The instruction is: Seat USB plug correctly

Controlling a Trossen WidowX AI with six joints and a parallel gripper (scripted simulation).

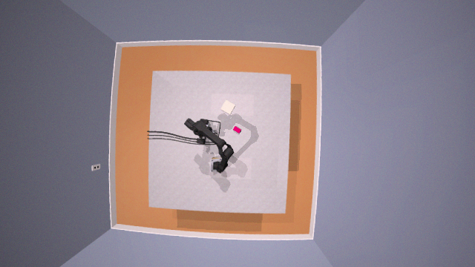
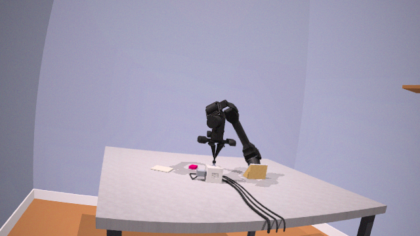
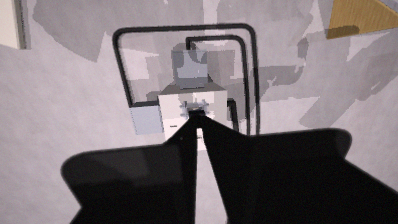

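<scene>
The black USB plug is 2 cm below my gripper tip. Also, from my gripper tip: cream flat card 23 cm ahead, 16 cm to the right, 11 cm below; then magenta block 3 cm ahead, 25 cm to the right, 11 cm below.
</scene>
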